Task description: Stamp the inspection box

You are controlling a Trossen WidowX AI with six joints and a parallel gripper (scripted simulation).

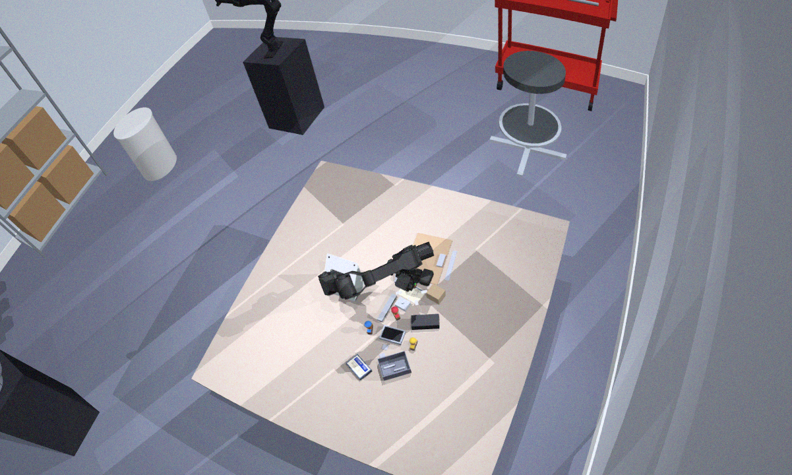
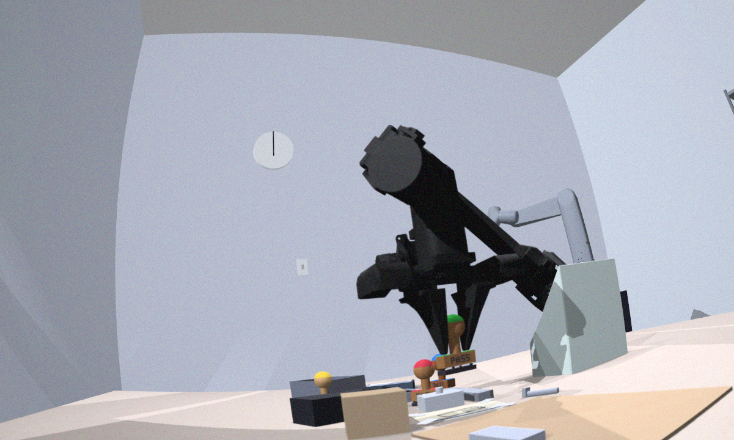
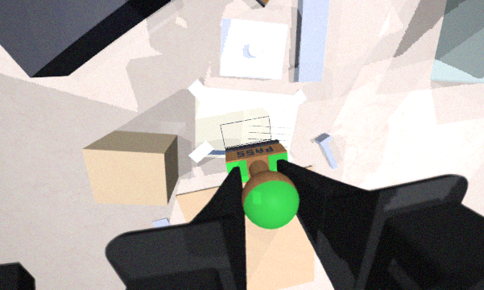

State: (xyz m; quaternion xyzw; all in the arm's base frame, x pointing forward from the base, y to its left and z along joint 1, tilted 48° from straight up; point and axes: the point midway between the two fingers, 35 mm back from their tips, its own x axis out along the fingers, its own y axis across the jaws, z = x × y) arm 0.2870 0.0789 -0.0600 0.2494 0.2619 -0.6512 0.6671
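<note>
My gripper tip is 1 cm to the left of the inspection card and 8 cm above it. Round my gripper tip: red-knobbed stamp: 2 cm behind, 13 cm to the right, 5 cm below; tan block: 10 cm ahead, 1 cm to the left, 5 cm below; black box: 11 cm ahead, 12 cm to the right, 6 cm below.
</note>
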